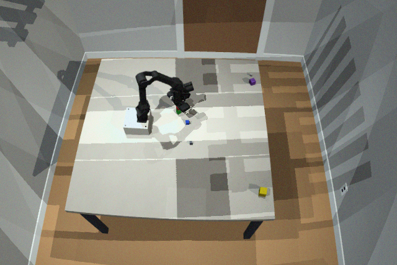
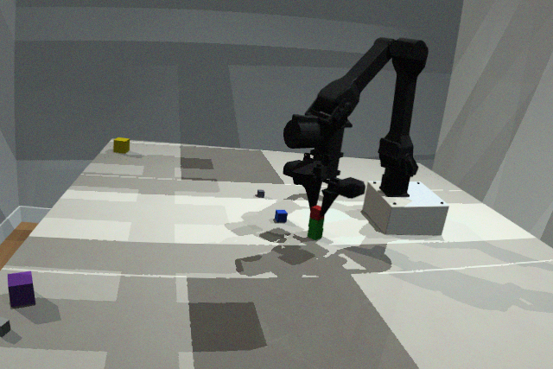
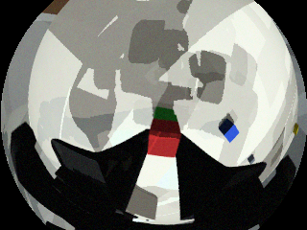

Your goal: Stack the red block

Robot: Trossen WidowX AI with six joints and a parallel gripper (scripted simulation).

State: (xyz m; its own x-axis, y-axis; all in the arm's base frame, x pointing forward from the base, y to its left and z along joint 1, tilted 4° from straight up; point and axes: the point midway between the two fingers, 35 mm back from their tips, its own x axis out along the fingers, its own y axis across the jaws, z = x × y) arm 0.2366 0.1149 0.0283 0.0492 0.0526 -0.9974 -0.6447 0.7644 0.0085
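Now: the red block right at my gripper tip. The rest, counted from my gripper tip: small dark cube: 24 cm to the right, 10 cm ahead, 5 cm below; purple block: 54 cm ahead, 30 cm to the left, 4 cm below; blue block: 9 cm to the right, 6 cm ahead, 5 cm below.
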